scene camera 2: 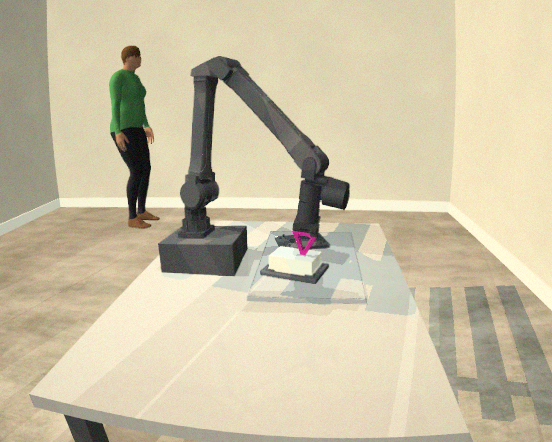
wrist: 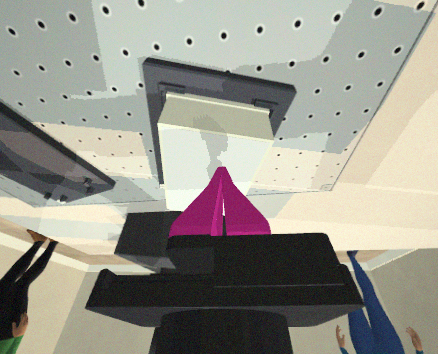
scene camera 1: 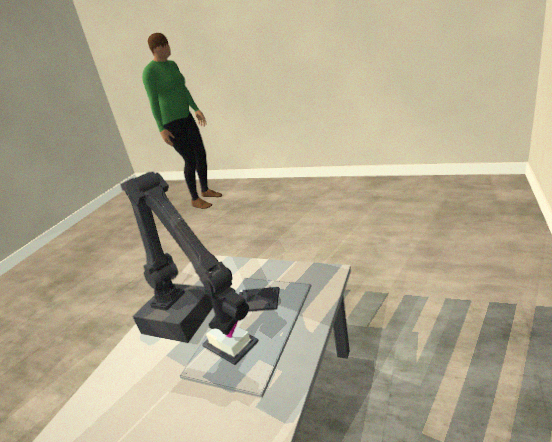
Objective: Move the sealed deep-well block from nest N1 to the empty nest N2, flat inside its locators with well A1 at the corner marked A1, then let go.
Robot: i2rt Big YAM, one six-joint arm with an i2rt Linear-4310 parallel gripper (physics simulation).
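Places are measured from the arm's base along level axes (x ahead, y left, z up), in metres.
Pixels of known places: gripper, fingertip midpoint: (scene camera 2: 302,254) (wrist: 222,172) (scene camera 1: 229,336); arm's base, link origin: (scene camera 2: 196,233) (scene camera 1: 168,299).
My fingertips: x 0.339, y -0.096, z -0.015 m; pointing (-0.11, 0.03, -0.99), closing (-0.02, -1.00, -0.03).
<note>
For each thing: its top centre in the pictures, then the offset to it from my fingertips. Level surfaces: height alone.
- sealed deep-well block, top centre: (wrist: 207,184) (scene camera 2: 295,253) (scene camera 1: 226,333) dx -0.023, dy +0.016, dz -0.005 m
- board with holes, top centre: (wrist: 113,127) (scene camera 2: 309,258) (scene camera 1: 251,325) dx +0.011, dy +0.115, dz -0.058 m
- table, surface height: dz -0.071 m
The sealed deep-well block (scene camera 1: 229,344) (scene camera 2: 294,263) (wrist: 212,150), a pale box, sits in a dark nest (scene camera 1: 220,353) (scene camera 2: 285,276) (wrist: 220,81). Two small locators show along one edge in the wrist view; I cannot tell whether the block is fully flat. The other dark nest (scene camera 1: 267,298) (scene camera 2: 320,243) (wrist: 40,150) lies farther back, with no block in it. Nest labels and corner mark A1 are not readable. My gripper (scene camera 1: 230,334) (scene camera 2: 303,253) (wrist: 222,172) is shut and empty, its magenta fingertips together, pointing down at the block's top; I cannot tell whether they touch it.
Both nests stand on a board with holes (scene camera 1: 240,378) (scene camera 2: 310,293) (wrist: 165,25) on the table (scene camera 1: 150,400) (scene camera 2: 275,360). The arm's dark base block (scene camera 1: 160,324) (scene camera 2: 197,257) (wrist: 142,232) stands beside the board. A person in green (scene camera 1: 167,92) (scene camera 2: 129,100) stands behind the table.
</note>
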